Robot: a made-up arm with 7 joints. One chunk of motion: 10 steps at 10 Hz.
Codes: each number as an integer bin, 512 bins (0 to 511) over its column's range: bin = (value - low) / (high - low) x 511, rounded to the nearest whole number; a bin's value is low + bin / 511 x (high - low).
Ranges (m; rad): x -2..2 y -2..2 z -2..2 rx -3.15..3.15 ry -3.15..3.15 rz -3.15..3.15
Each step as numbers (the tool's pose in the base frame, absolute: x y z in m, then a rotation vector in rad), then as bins.
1 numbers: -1.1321 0.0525 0.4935 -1.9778 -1.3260 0.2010
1 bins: 111 262 319 95 148 272
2 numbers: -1.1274 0.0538 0.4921 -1.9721 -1.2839 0.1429
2 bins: 111 262 318 96 151 267
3 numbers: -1.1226 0.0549 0.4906 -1.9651 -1.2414 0.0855
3 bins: 112 263 318 96 155 262
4 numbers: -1.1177 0.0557 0.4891 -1.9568 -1.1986 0.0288
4 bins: 113 263 318 97 158 258
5 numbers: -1.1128 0.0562 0.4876 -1.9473 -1.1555 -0.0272
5 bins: 113 263 318 98 162 253
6 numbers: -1.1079 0.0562 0.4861 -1.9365 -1.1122 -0.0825
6 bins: 114 263 318 98 165 249
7 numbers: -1.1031 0.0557 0.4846 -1.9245 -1.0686 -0.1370
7 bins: 115 263 317 99 169 244
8 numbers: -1.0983 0.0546 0.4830 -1.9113 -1.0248 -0.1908
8 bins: 115 262 317 100 172 240
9 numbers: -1.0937 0.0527 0.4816 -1.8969 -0.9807 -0.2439
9 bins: 116 262 317 102 176 236
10 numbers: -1.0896 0.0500 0.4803 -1.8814 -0.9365 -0.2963
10 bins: 116 262 317 103 180 231
